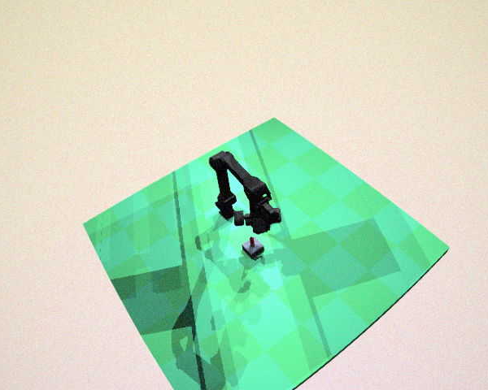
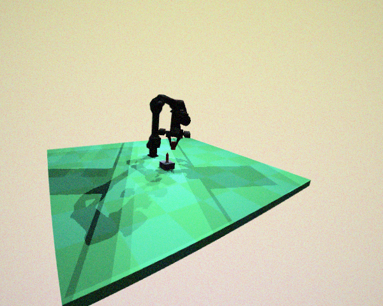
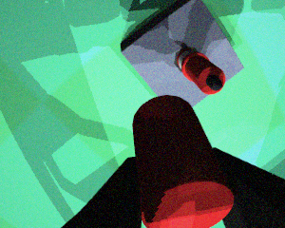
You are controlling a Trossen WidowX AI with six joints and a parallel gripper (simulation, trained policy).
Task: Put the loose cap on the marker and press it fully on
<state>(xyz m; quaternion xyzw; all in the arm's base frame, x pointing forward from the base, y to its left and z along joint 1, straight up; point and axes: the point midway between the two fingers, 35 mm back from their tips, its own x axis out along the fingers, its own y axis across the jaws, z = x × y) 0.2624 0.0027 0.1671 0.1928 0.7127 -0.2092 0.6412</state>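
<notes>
Right now my gripper tip is 4 cm to the left of the red marker and 6 cm above it. The rest, counted from my gripper tip: red cap: 1 cm ahead, 1 cm above; then grey holder block: 4 cm to the right, 11 cm below.
</notes>
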